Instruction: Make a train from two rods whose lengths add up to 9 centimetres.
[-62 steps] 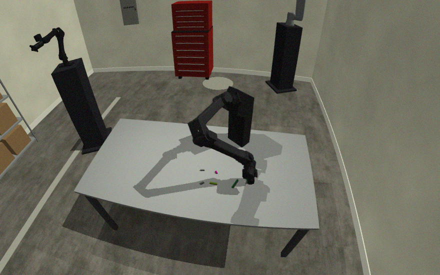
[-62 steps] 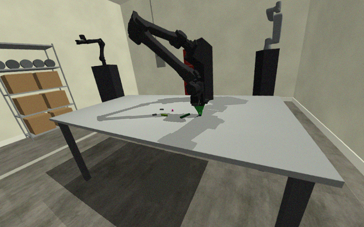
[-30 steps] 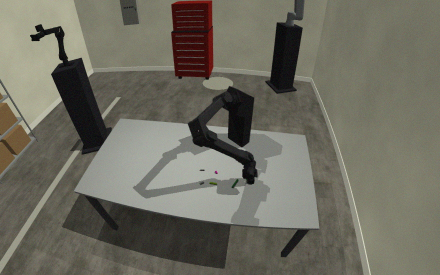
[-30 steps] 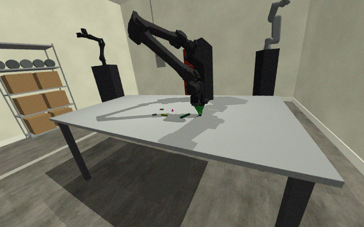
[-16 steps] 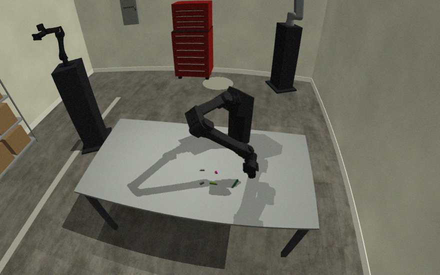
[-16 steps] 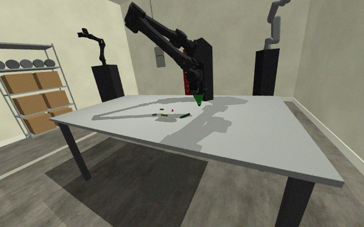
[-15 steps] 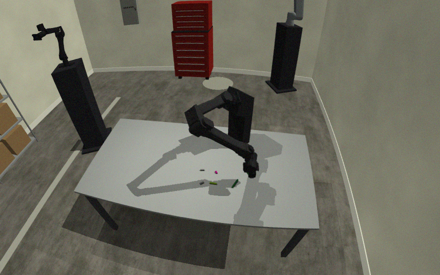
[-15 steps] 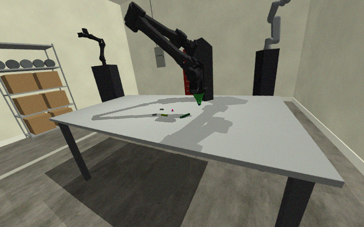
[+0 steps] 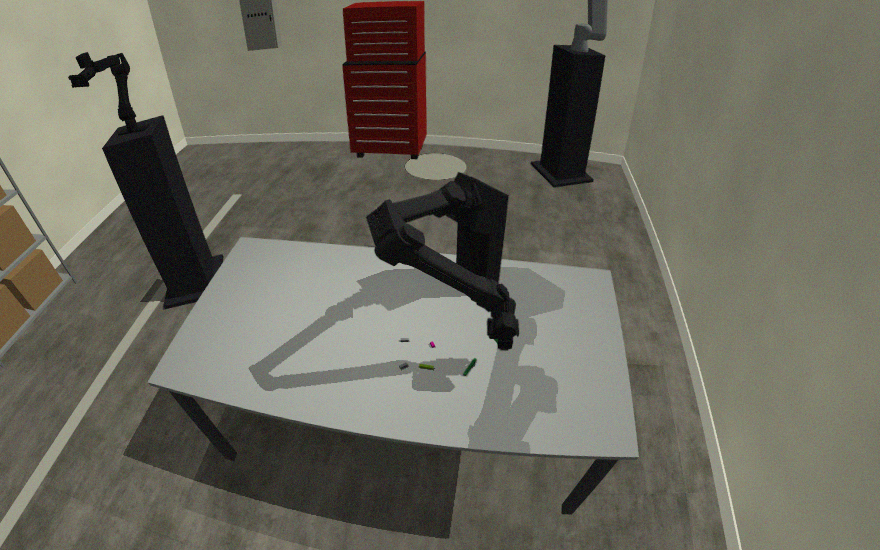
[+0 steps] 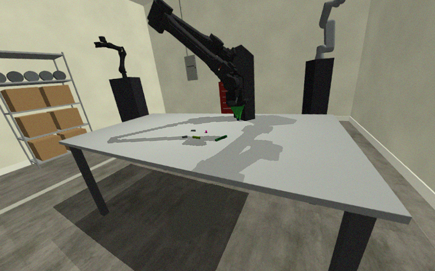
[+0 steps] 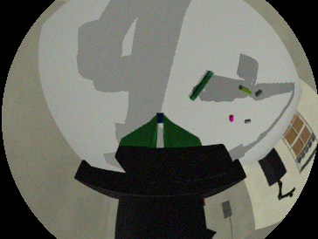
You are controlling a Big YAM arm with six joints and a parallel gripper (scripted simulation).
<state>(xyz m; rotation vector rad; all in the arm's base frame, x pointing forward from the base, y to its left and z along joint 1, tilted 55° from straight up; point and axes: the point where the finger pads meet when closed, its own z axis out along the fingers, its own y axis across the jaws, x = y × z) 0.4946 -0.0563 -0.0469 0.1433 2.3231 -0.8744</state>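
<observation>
The green rod is 1 cm behind my hand, 10 cm to the right of it and 10 cm below it. Round my hand: magenta rod 15 cm behind, 19 cm to the right, 10 cm below; lime rod 6 cm behind, 24 cm to the right, 10 cm below; blue rod right at my hand.
</observation>
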